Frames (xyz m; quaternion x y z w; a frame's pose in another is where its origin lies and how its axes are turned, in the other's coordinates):
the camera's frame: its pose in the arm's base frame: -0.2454 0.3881 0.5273 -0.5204 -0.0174 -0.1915 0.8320
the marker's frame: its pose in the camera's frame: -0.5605 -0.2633 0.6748 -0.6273 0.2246 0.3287 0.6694
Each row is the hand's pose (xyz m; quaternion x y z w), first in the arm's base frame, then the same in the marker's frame.
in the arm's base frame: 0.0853 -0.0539 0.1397 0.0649 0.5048 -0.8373 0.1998
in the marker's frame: 1.5499 0.1586 0.2965 0.5850 0.7532 0.1983 0.2261
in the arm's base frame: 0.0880 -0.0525 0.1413 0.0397 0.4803 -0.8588 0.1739
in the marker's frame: 1.5499 0.1551 0.2965 0.5656 0.7763 0.1602 0.2276
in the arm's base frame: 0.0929 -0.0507 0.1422 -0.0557 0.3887 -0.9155 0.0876
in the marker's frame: 1.5510 0.1501 0.2979 0.4902 0.8382 0.0240 0.2377
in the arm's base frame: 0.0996 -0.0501 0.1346 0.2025 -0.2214 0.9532 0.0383
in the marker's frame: 1.5566 0.1483 0.3061 0.3563 0.8812 -0.1928 0.2439
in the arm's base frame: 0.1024 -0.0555 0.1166 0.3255 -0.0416 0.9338 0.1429
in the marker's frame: 1.5679 0.1568 0.3189 0.2204 0.8625 -0.3923 0.2317
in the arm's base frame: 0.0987 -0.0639 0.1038 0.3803 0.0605 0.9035 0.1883
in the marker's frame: 1.5761 0.1691 0.3242 0.1504 0.8290 -0.4931 0.2168
